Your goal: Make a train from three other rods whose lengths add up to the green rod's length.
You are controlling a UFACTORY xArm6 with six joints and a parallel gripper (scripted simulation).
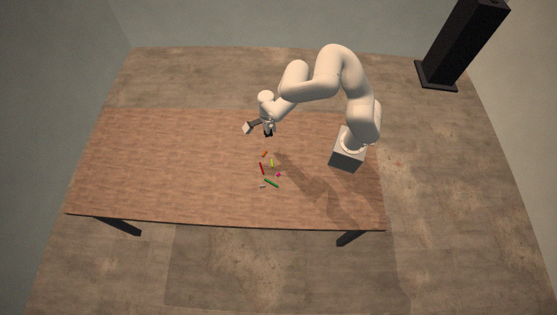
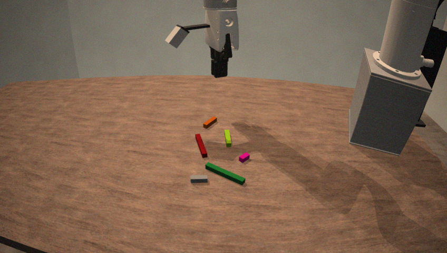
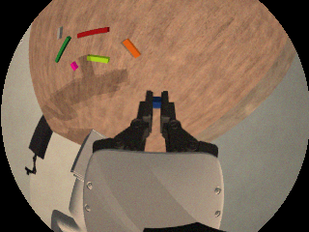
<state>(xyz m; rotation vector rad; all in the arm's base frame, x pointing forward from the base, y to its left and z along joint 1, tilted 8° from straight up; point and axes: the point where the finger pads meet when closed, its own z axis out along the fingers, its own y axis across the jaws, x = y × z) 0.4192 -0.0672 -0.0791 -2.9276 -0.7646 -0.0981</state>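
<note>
My hand is 1 cm short of the orange rod, 6 cm to the right of it and 11 cm above it. From my hand the other things lie so: small blue rod 2 cm below; red rod 2 cm ahead, 15 cm to the left, 11 cm below; lime rod 3 cm behind, 12 cm to the left, 11 cm below.
</note>
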